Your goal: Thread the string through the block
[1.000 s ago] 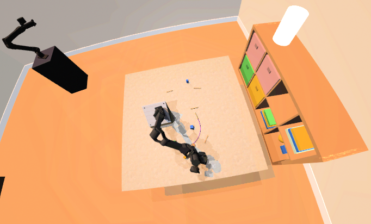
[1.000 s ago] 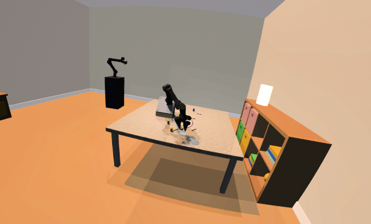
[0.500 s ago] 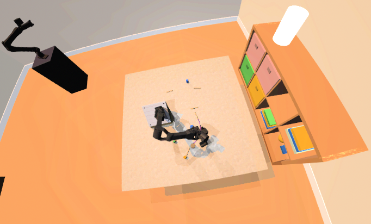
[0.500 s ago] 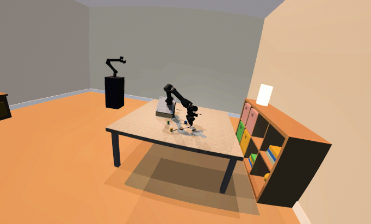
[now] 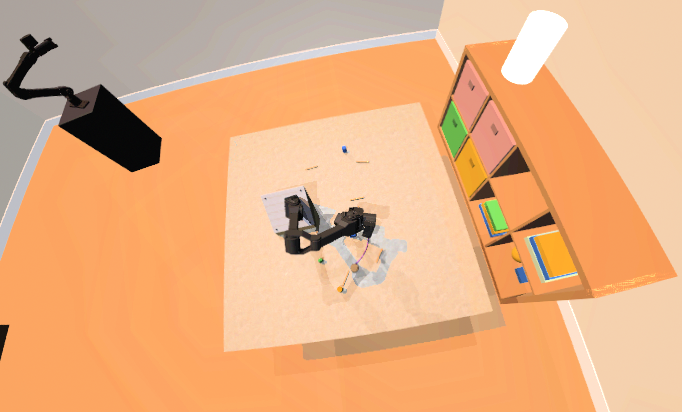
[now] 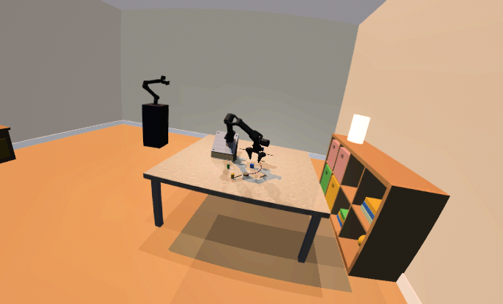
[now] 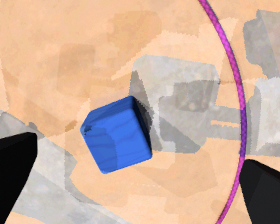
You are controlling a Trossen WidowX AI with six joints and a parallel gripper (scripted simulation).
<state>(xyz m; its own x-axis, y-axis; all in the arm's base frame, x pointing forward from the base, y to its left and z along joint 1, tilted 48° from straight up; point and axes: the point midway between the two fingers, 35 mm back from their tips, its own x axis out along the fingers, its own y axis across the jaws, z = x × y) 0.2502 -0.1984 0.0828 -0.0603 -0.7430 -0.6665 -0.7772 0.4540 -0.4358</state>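
Right now the blue block is 40 mm below my gripper tip and 10 mm behind it. From my gripper tip the other things lie so: thin wooden stick 90 mm to the left, 60 mm below, 60 mm ahead; then green piece 210 mm behind, 90 mm to the right, 40 mm below; then round wooden button 170 mm to the right, 50 mm below, 50 mm behind.
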